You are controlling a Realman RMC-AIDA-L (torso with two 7-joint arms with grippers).
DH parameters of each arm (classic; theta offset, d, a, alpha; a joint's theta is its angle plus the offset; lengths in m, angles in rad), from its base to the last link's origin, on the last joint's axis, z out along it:
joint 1: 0 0.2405 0 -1.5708
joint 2: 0 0 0 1.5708
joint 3: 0 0.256 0 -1.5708
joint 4: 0 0 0 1.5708
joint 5: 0 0.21 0 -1.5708
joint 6: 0 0 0 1.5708
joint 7: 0 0.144 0 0
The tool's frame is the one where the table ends.
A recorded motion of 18 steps. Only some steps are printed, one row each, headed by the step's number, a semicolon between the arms.
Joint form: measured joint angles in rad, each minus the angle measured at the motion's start. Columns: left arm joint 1, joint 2, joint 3, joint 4, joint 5, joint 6, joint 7; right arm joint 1, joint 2, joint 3, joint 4, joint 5, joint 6, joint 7.
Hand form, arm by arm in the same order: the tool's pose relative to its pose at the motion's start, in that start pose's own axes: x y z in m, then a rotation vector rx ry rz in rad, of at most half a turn. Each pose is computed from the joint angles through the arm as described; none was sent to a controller.
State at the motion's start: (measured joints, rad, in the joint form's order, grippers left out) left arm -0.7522 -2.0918 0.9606 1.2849 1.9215 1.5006 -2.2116; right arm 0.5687 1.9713 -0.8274 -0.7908 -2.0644 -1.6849 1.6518
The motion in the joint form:
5: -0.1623 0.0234 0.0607 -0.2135 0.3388 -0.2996 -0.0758; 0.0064 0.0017 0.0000 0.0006 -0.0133 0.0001 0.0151
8: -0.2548 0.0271 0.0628 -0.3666 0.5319 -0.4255 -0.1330; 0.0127 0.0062 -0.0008 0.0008 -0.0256 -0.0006 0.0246
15: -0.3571 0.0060 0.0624 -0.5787 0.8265 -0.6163 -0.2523; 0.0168 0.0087 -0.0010 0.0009 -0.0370 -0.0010 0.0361
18: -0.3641 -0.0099 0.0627 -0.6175 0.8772 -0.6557 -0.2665; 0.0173 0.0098 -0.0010 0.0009 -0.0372 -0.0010 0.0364
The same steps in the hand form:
5: -0.0014 -0.0549 0.0406 0.3027 -0.1777 0.0028; -0.0005 -0.0002 0.0016 -0.0024 0.0121 0.0115
8: -0.0109 -0.0788 0.0570 0.4390 -0.2895 0.0048; -0.0010 0.0003 0.0043 -0.0080 0.0226 0.0176
15: -0.0350 -0.1019 0.0760 0.6246 -0.4385 0.0325; -0.0009 0.0004 0.0058 -0.0106 0.0328 0.0272
18: -0.0459 -0.1024 0.0814 0.6451 -0.4667 0.0424; -0.0011 0.0006 0.0063 -0.0117 0.0325 0.0273

